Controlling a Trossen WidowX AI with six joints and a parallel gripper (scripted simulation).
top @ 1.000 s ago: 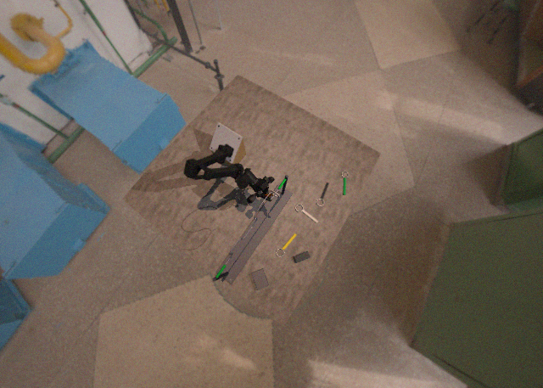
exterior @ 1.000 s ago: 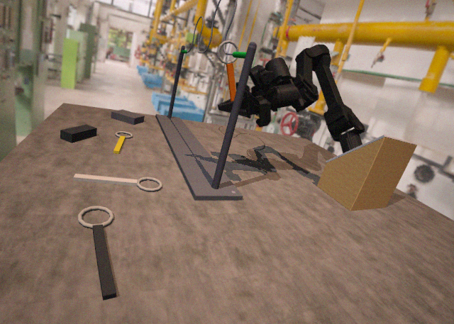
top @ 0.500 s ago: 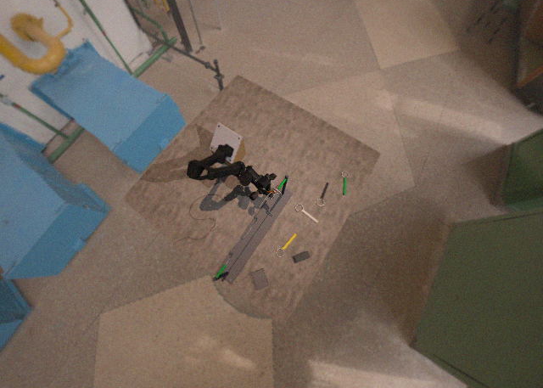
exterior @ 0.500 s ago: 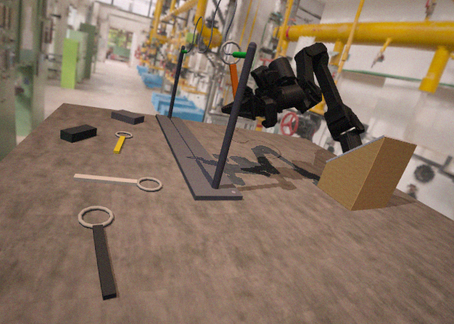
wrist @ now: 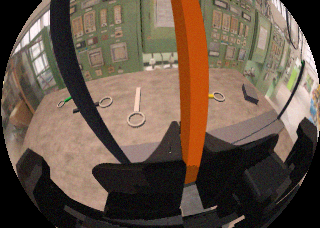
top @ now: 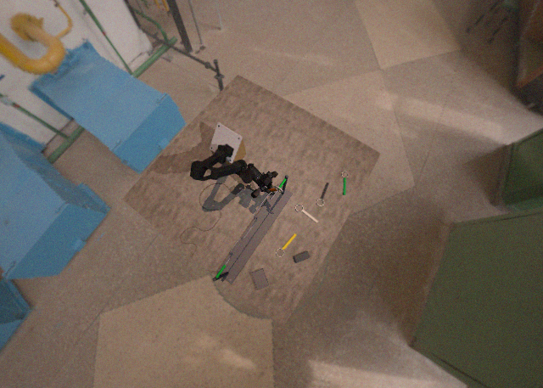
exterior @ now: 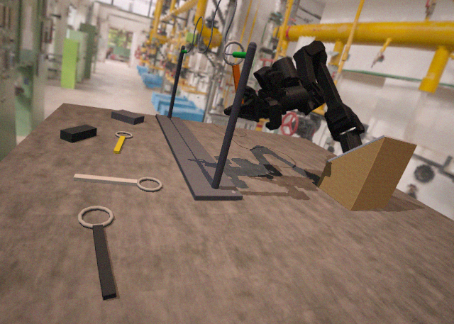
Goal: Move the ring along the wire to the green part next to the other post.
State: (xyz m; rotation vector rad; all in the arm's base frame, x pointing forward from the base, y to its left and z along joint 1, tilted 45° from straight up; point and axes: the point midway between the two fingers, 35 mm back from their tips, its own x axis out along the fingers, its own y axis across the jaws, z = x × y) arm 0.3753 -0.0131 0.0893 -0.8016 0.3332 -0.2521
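The orange-handled ring is 90 mm above my gripper tip. The rest, counted from my gripper tip: yellow-handled ring (210 mm ahead, 190 mm to the right, 160 mm below); then dark-handled ring (240 mm ahead, 210 mm to the left, 160 mm below); then cream-handled ring (190 mm ahead, 160 mm below, 60 mm to the left).
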